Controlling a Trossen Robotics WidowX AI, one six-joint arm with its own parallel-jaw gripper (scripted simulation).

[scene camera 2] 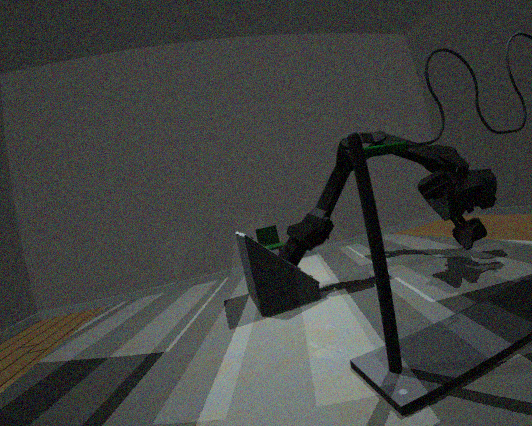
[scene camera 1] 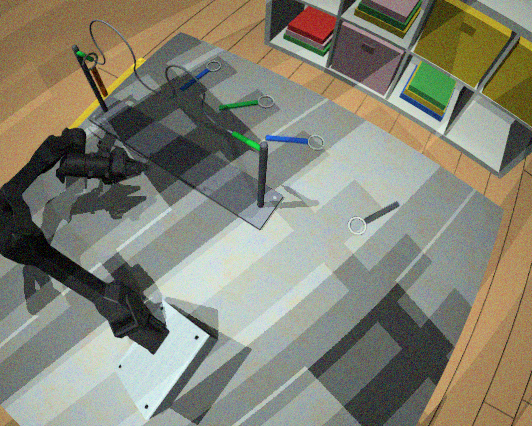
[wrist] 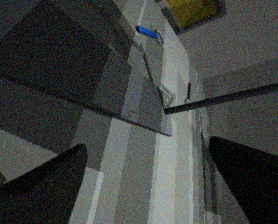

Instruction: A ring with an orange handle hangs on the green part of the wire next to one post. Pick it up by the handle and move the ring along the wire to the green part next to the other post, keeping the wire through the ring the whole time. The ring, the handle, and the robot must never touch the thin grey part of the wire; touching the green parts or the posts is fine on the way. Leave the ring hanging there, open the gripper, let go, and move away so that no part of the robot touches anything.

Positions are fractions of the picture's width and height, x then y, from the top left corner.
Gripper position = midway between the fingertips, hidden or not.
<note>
My gripper (scene camera 2: 0.86, 0.55) is open and holds nothing.
My gripper is seen too in scene camera 1 (scene camera 1: 0.27, 0.40) and in the wrist view (wrist: 0.54, 0.66).
</note>
